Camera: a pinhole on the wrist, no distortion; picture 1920 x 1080 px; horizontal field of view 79.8 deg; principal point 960.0 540.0 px. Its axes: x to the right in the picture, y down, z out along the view. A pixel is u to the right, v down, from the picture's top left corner.
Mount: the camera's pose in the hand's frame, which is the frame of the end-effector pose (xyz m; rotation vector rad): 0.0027 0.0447 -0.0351 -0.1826 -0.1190 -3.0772
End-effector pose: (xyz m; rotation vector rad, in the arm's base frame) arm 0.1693 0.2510 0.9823 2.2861 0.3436 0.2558
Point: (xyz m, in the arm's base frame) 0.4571 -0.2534 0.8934
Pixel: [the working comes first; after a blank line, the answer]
In the camera's frame: -0.0480 -0.2180 0.5521

860.2 86.8
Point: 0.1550 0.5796 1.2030
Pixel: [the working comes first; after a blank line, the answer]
In the camera's frame: -0.1422 0.0771 -0.3339

behind the camera
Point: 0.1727 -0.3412 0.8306
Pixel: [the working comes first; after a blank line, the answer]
In the camera's frame: 0.2551 -0.1985 0.5339

1508.5 113.1
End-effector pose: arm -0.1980 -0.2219 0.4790 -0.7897 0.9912 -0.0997
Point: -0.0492 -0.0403 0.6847
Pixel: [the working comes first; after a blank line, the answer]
In the camera's frame: 0.1808 0.0979 0.2865

1684.6 932.5
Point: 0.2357 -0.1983 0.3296
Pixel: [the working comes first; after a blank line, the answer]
In the camera's frame: -0.2932 0.0937 0.3734

58.6 828.1
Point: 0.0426 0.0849 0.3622
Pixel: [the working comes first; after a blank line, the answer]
In the camera's frame: -0.0551 -0.1550 0.3783

792.6 69.5
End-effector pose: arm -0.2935 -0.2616 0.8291 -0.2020 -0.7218 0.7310
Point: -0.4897 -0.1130 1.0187
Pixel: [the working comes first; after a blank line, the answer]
In the camera's frame: -0.0642 -0.0652 0.3112

723.3 299.4
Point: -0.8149 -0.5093 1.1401
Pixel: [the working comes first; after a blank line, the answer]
In the camera's frame: 0.3520 0.1029 0.5870

1648.5 741.4
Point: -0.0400 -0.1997 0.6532
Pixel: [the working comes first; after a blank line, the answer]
In the camera's frame: -0.1055 0.0484 -0.2622

behind the camera
